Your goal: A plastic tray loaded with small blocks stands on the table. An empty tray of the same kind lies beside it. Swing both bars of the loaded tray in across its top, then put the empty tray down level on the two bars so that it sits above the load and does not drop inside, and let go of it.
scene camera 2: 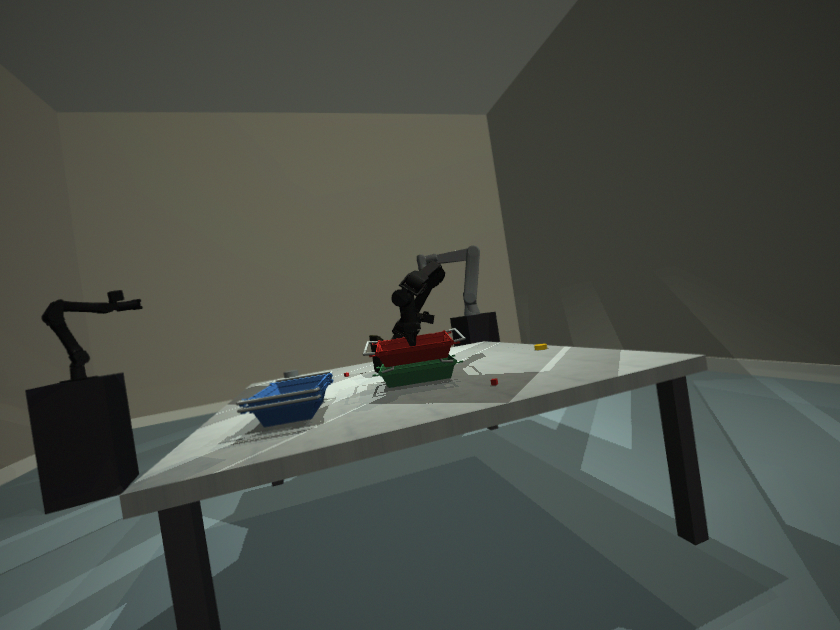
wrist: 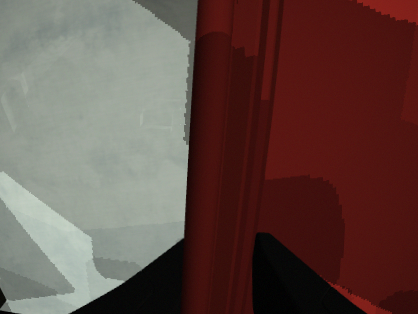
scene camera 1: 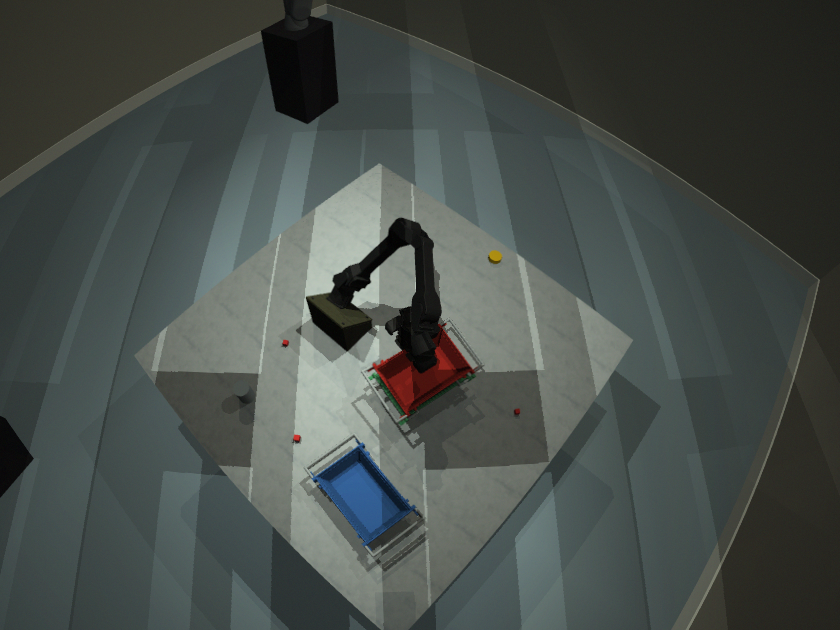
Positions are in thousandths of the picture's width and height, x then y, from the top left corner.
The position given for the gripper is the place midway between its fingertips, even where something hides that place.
In view: the gripper (scene camera 1: 489, 566) and a red tray (scene camera 1: 489, 618).
The red tray shows as well in scene camera 2 (scene camera 2: 470, 560) and in the wrist view (wrist: 712, 384). The gripper is seen too in scene camera 2 (scene camera 2: 493, 556) and in the wrist view (wrist: 556, 775).
